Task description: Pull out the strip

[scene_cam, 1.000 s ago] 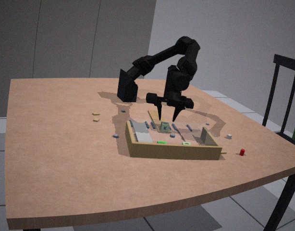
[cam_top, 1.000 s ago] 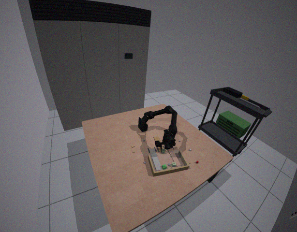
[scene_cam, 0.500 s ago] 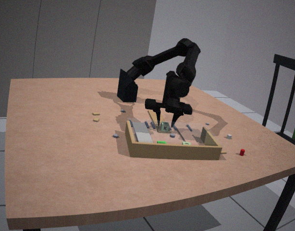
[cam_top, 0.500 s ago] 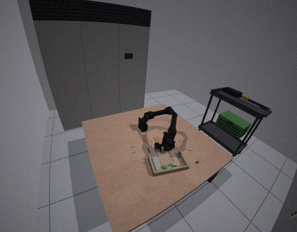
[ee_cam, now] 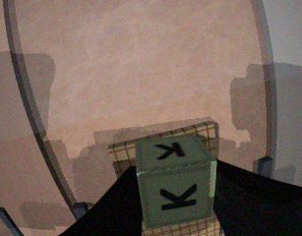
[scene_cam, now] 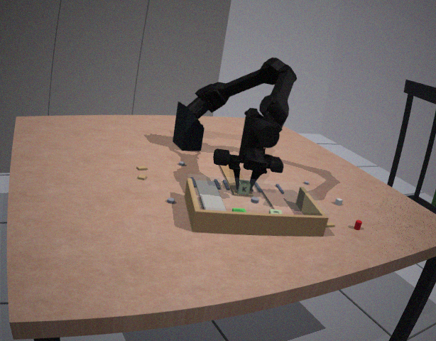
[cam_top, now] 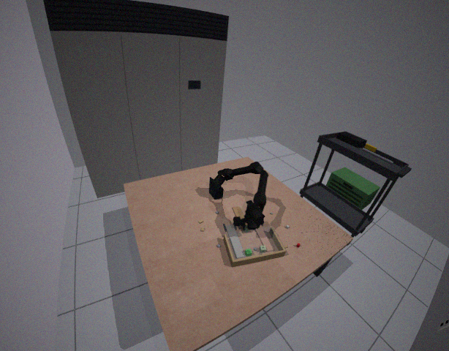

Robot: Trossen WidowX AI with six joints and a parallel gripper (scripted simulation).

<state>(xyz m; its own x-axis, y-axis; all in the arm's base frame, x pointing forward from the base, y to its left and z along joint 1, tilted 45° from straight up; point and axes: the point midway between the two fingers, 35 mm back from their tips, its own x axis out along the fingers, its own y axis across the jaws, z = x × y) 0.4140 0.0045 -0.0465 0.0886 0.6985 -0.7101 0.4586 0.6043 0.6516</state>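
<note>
My gripper tip is 10 cm past the tan gridded strip, 4 cm to the right of it and 1 cm above it. The rest, counted from my gripper tip: white cube (26 cm to the left, 14 cm ahead); then red cylinder (28 cm ahead, 20 cm to the left).
</note>
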